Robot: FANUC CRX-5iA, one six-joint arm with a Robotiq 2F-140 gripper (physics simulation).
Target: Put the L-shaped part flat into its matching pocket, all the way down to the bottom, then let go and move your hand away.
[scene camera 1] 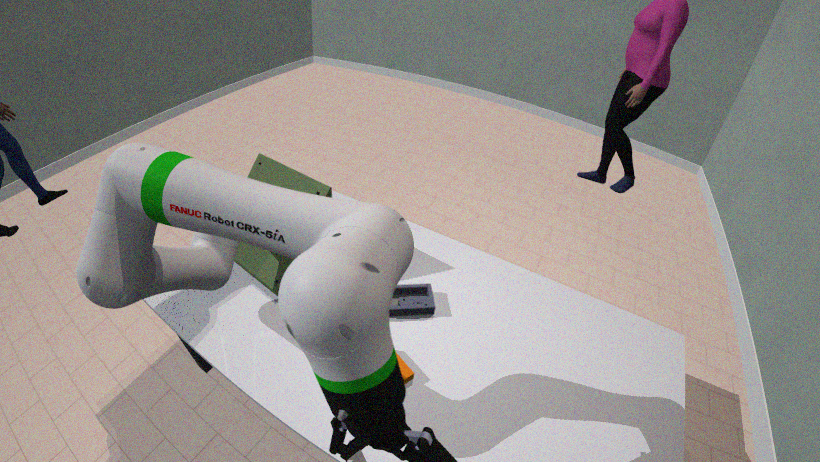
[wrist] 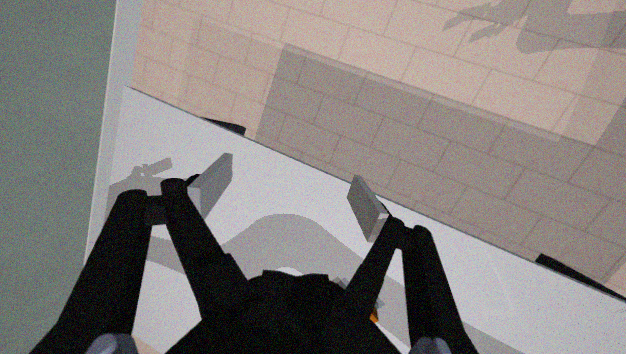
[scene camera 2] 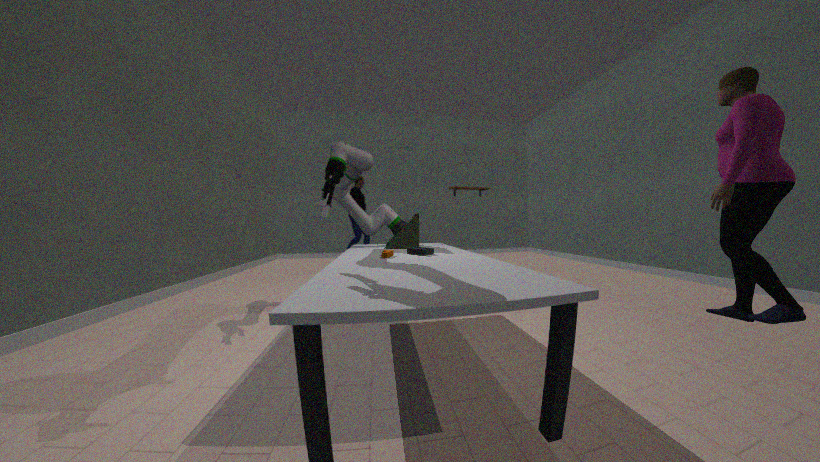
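Seen in the pictures: gripper, fingertip midpoint: [wrist: 294, 177] [scene camera 2: 323, 212]; arm's base, origin of the base link: [scene camera 2: 400, 229].
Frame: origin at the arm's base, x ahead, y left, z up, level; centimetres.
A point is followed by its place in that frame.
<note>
The orange L-shaped part [scene camera 1: 405, 371] {x 57.2, y -17.9, z -11.2 cm} [scene camera 2: 387, 253] {x 58.7, y -17.0, z -11.7 cm} [wrist: 374, 317] {x 48.0, y -18.2, z -11.2 cm} lies on the white table [scene camera 1: 516, 321] {x 78.7, y 12.9, z -14.2 cm} [scene camera 2: 516, 286] {x 125.7, y 13.3, z -14.2 cm}; the arm hides most of it in scene camera 1, and a small corner shows in the wrist view. The dark grey pocket block [scene camera 1: 421, 303] {x 51.6, y 3.5, z -10.6 cm} [scene camera 2: 420, 251] {x 53.4, y 2.8, z -11.9 cm} lies on the table near the part, partly behind the arm in scene camera 1; its pocket is partly hidden. My gripper [scene camera 2: 325, 203] {x 70.7, y -48.5, z 10.2 cm} [wrist: 294, 177] {x 70.7, y -48.5, z 10.2 cm} is open and empty, high above the table and away from both. In scene camera 1 its fingertips are cut off at the bottom edge.
A green angled mount [scene camera 1: 289, 176] {x 1.5, y 11.0, z 11.1 cm} [scene camera 2: 408, 235] {x 16.9, y 2.9, z -4.3 cm} stands at the arm's base. A person in a pink top [scene camera 1: 654, 54] [scene camera 2: 754, 143] stands on the floor beyond the table. A second person [scene camera 1: 20, 163] [scene camera 2: 358, 198] is partly visible. The table's long edge runs below the gripper in the wrist view.
</note>
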